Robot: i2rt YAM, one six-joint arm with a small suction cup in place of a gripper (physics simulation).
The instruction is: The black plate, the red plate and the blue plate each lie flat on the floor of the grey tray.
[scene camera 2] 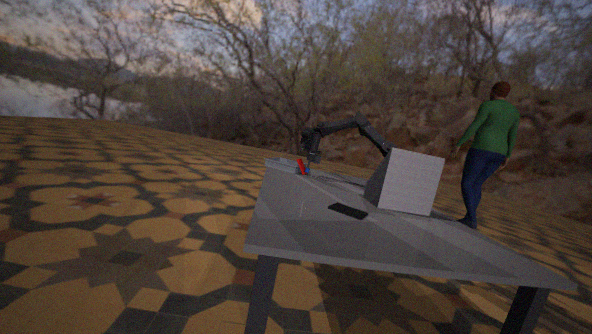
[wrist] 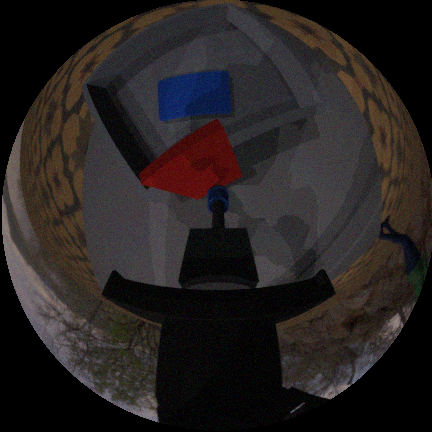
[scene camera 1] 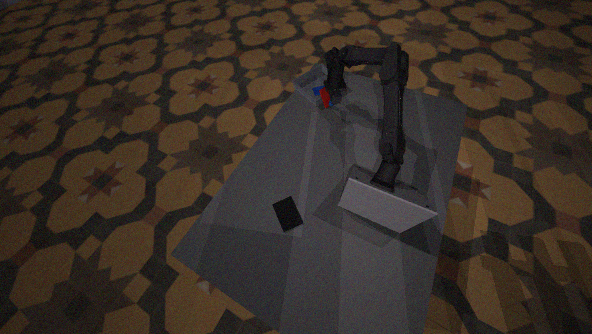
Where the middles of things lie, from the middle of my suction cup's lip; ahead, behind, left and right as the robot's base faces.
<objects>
Now: the red plate (wrist: 203, 158) 30 mm ahead of my suction cup, 20 mm to the right of it and 20 mm above it. From my suction cup the other things lie so: blue plate (wrist: 206, 92): 110 mm ahead, 80 mm to the right, 20 mm below.
</objects>
